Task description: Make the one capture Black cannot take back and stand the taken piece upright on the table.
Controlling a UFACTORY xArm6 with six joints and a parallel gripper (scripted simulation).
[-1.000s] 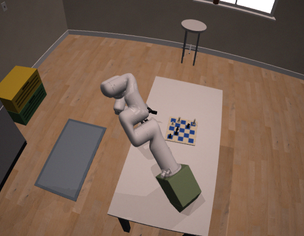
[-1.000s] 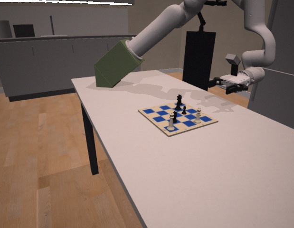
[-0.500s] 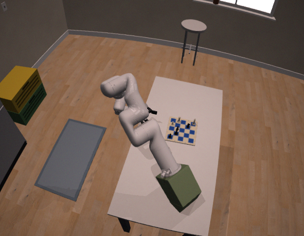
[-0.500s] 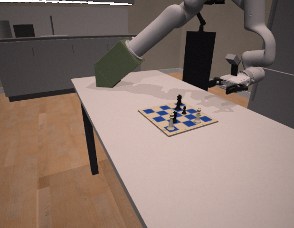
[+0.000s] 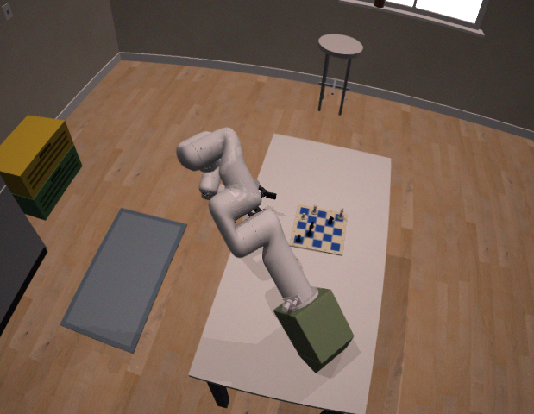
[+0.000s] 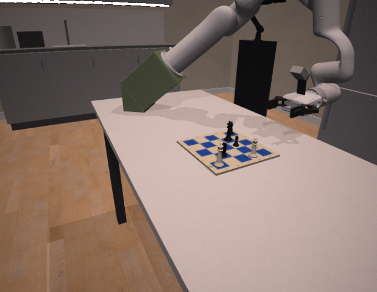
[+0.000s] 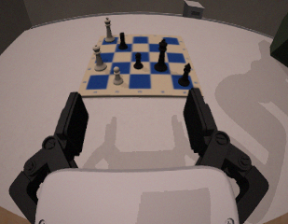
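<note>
The black knight lies 23 cm to the right of my hand, 9 cm ahead of it and 8 cm below it. Also, from my hand: black pawn 17 cm to the right, 8 cm below, 4 cm ahead; blue-and-tan chessboard 20 cm to the right, 10 cm below, 4 cm ahead; tall black piece 18 cm to the right, 6 cm below.
</note>
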